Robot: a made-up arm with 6 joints.
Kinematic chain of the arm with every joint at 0, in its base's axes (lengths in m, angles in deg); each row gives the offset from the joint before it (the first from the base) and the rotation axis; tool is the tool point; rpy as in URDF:
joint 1: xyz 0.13 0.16 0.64 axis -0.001 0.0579 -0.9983
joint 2: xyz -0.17 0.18 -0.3 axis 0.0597 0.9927 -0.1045
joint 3: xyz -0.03 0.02 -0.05 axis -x
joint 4: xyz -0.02 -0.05 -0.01 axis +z
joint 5: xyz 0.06 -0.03 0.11 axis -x
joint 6: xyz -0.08 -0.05 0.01 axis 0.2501 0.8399 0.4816
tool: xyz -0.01 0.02 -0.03 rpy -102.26 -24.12 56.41
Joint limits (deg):
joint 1: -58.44..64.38
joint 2: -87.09..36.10
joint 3: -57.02..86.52
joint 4: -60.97..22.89
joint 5: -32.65..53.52
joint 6: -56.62..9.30
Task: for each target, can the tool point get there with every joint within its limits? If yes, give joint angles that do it. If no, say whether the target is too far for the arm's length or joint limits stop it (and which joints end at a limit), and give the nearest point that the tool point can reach.
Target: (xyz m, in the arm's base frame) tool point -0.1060 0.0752 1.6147
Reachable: no: too far | nearest point -0.1296 0.1388 0.4728 | short by 1.144 m
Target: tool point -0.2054 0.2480 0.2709
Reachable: yes | joints -26.78 -73.62 73.63 -11.34 2.59 -21.54
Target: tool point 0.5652 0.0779 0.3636
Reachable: no: joint limits stop it (at a limit: joint 1, joint 2, joint 4, joint 5, joint 6) | nearest point 0.3165 0.3995 0.4265 | short by 0.411 m
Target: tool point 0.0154 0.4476 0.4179
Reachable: yes | joints 34.84 1.17 41.96 -5.98 -16.50 -5.15
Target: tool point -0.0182 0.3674 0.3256
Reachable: yes | joints 38.50 4.13 -22.32 3.54 -13.52 -24.61
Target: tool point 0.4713 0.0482 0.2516
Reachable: no: joint limits stop it (at a limit: joint 1, joint 2, joint 3, joint 5, joint 6) | nearest point 0.1638 0.2670 0.3047 | short by 0.381 m
